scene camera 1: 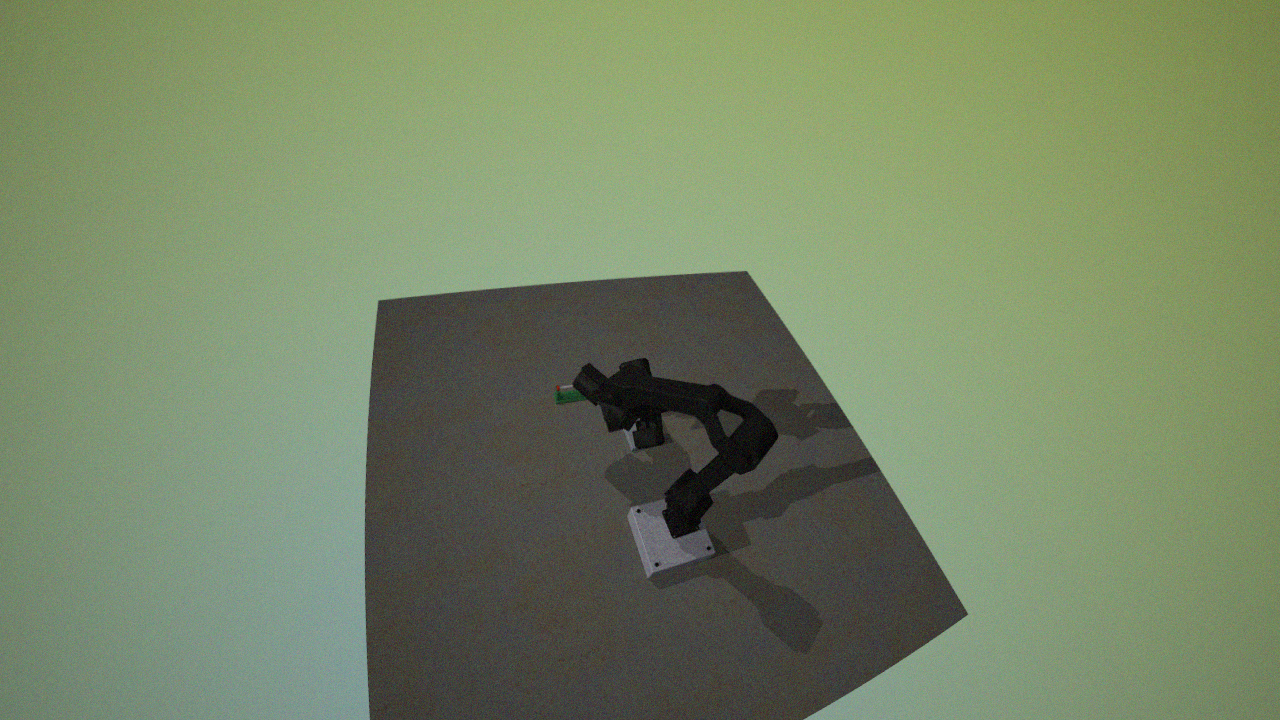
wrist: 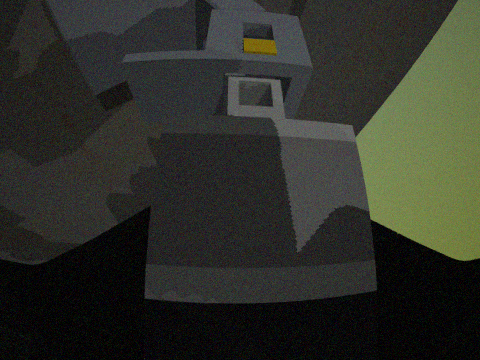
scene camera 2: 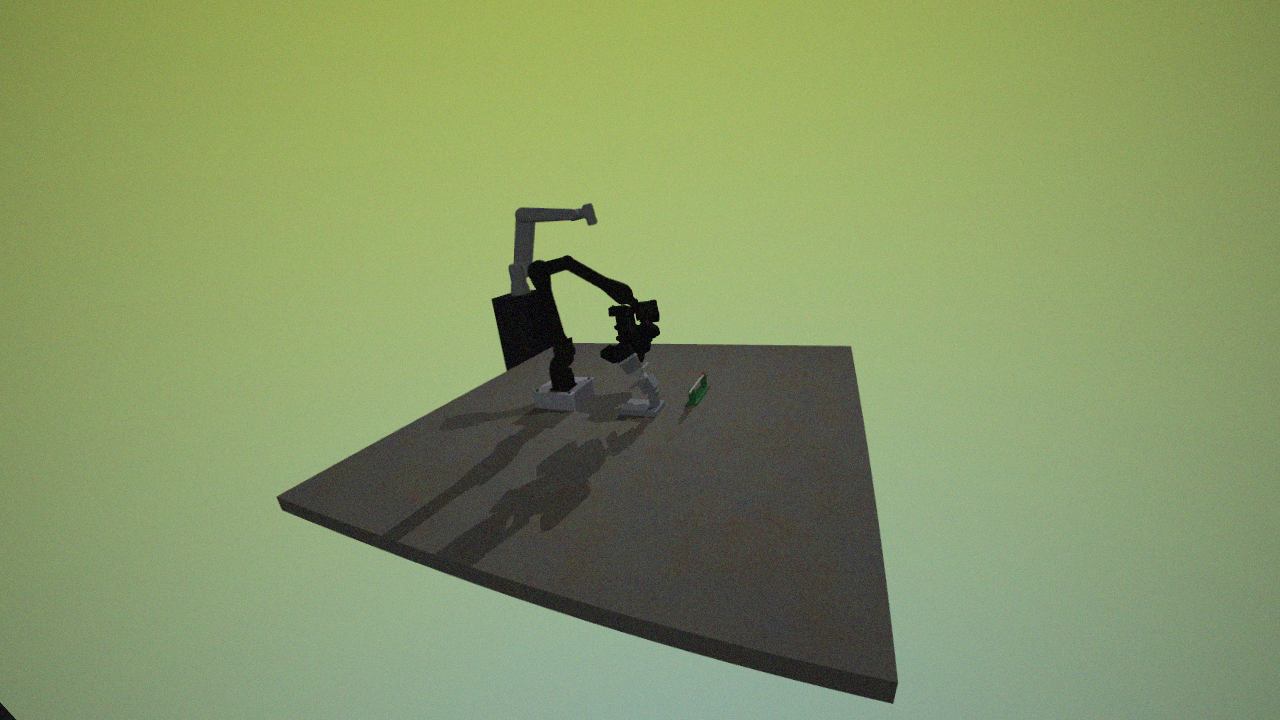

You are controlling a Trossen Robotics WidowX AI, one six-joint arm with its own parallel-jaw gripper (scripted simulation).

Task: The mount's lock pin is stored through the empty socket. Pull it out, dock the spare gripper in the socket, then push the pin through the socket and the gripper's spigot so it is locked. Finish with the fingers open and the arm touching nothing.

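Note:
Spare gripper carried by my gripper (scene camera 1: 656,400). My gripper (scene camera 2: 633,366) is visible here too, as is my gripper (wrist: 250,210).

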